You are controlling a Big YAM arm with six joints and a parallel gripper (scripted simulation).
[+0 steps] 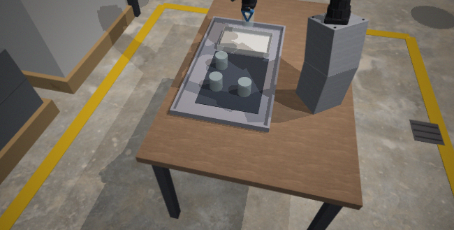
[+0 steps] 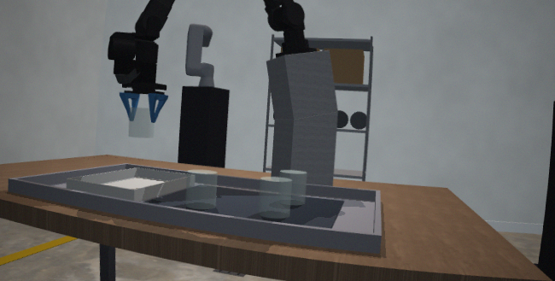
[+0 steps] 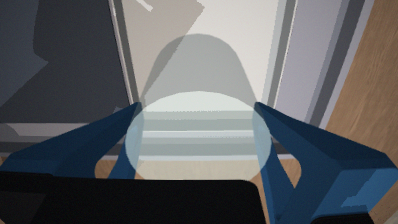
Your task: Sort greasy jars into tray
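My gripper is now 1 cm short of the white-floored tray, 1 cm to the left of it and 17 cm above it. From my hand the other things lie so: steel table top 1 cm behind, 21 cm to the left, 18 cm below; dark drying mat 5 cm behind, 31 cm to the left, 18 cm below.
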